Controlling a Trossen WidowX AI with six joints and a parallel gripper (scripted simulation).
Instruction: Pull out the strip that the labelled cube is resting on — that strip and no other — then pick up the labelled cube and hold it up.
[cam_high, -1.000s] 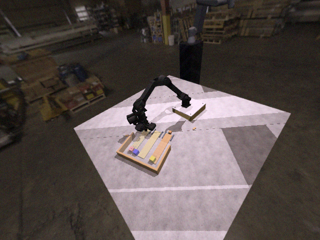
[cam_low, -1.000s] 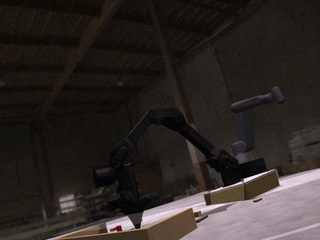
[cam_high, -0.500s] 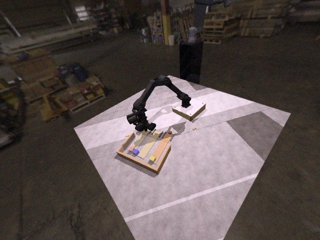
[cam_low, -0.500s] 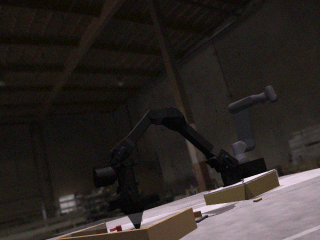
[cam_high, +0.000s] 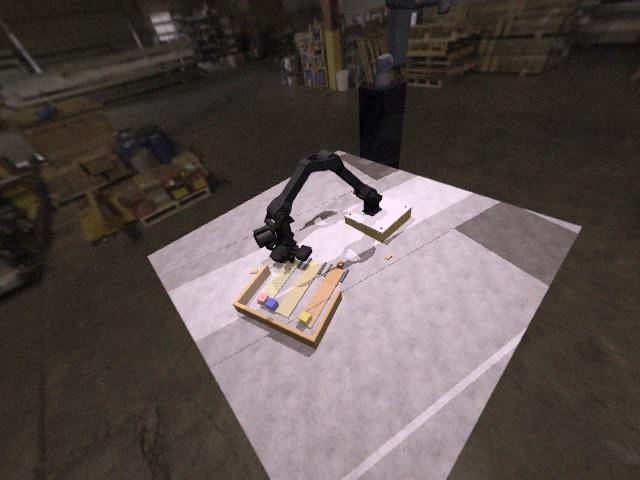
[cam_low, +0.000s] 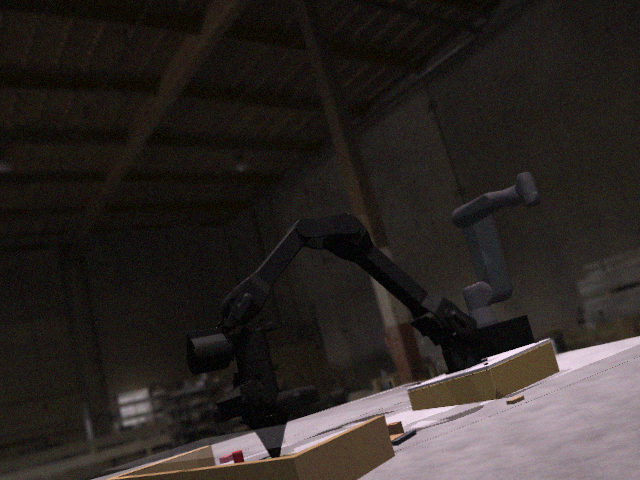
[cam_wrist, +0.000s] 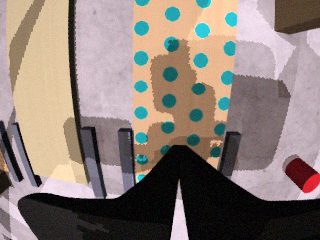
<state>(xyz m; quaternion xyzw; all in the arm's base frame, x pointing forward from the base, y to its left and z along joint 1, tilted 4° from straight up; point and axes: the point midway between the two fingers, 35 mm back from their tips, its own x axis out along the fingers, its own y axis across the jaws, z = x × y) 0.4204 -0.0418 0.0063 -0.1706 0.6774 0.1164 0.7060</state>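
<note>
The dotted strip lies 90 mm ahead of my gripper tip and 40 mm to the left of it. Also, from my gripper tip: white cube (190 mm to the right, 110 mm behind); pink labelled cube (180 mm ahead, 90 mm to the left, 20 mm above); pink piece (180 mm to the right, 10 mm ahead).
</note>
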